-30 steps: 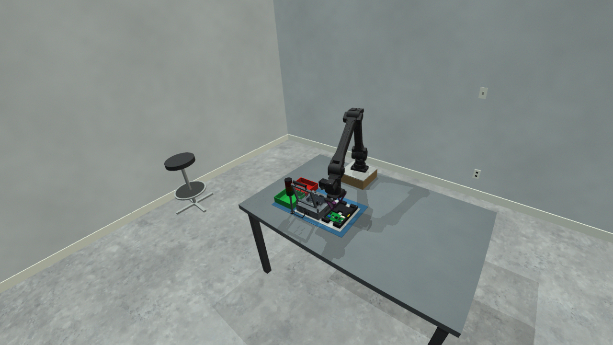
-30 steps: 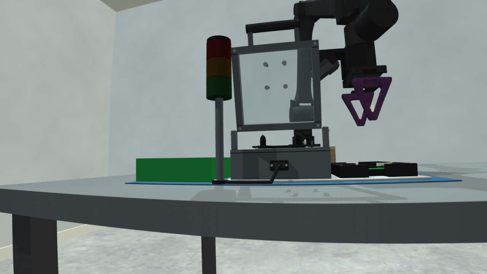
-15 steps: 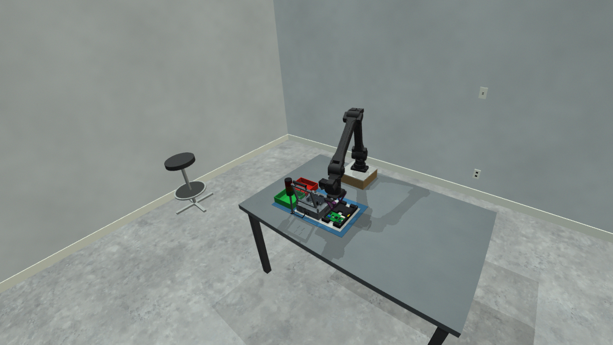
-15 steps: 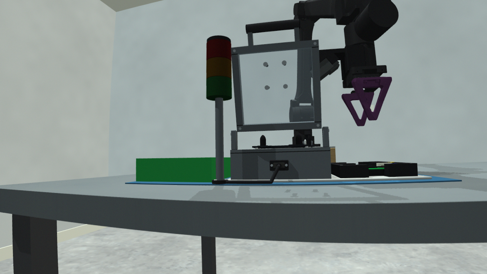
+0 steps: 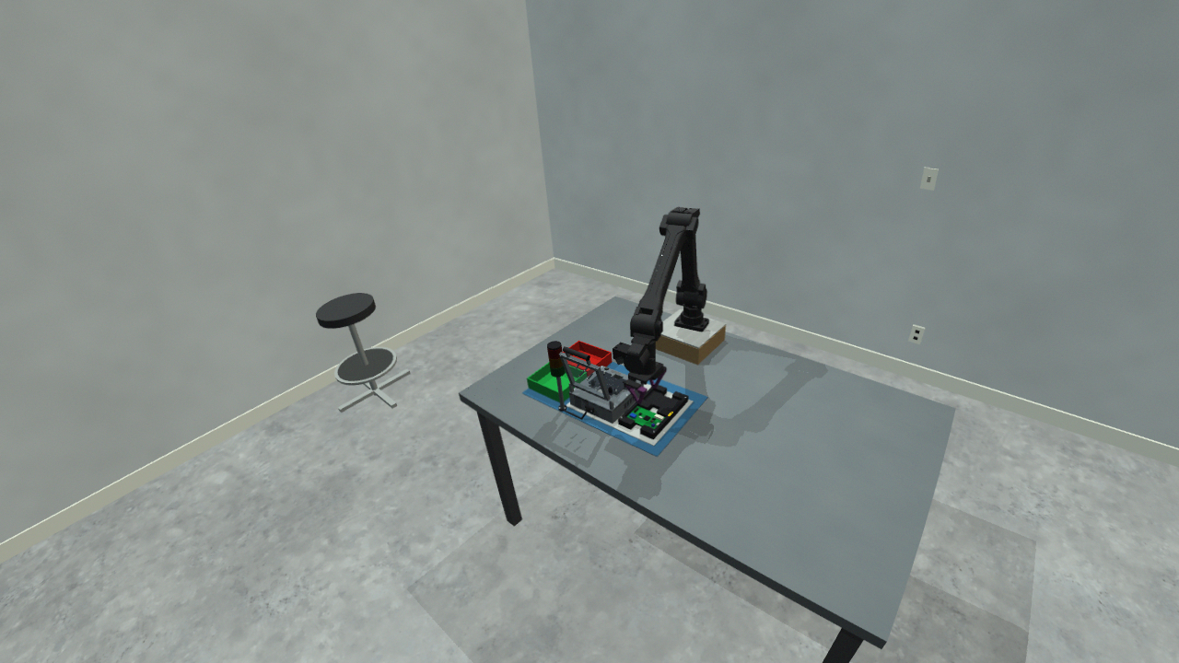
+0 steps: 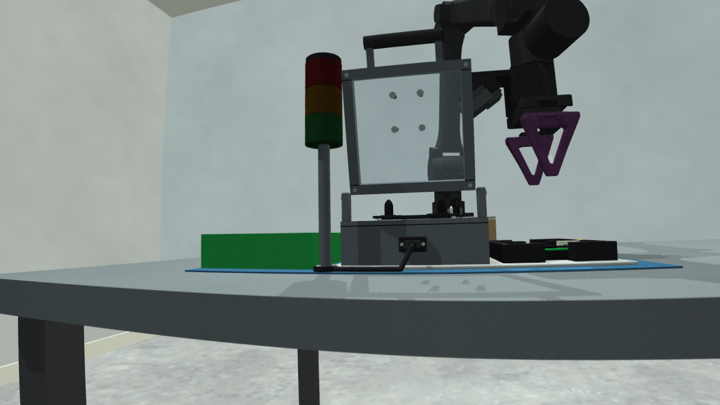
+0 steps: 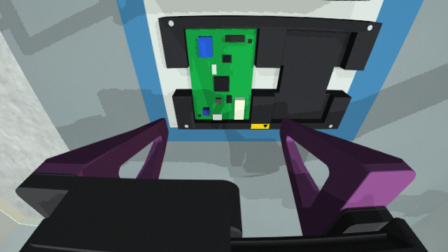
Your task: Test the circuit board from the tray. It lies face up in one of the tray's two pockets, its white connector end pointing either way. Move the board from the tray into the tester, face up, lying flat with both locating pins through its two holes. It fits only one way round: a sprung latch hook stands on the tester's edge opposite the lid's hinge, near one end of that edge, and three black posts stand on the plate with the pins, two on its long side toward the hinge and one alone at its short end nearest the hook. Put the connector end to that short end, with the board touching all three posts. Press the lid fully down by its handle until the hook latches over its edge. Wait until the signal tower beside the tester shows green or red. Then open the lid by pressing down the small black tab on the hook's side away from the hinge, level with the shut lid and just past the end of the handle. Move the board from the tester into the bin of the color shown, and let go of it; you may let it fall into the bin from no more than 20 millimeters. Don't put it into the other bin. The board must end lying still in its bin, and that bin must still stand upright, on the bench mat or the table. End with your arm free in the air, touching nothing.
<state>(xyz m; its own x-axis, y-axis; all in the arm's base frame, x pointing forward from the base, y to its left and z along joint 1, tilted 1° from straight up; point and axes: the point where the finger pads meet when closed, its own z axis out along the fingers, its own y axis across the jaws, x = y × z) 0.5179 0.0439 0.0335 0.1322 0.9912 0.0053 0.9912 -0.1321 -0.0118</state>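
Right now the green circuit board is 10 cm below my hand. From my hand the other things lie so: black tester plate 16 cm to the right, 5 cm below, 5 cm behind; then black latch hook 11 cm behind, 10 cm to the right, 3 cm below; then clear lid 18 cm to the right, 7 cm above, 6 cm ahead.
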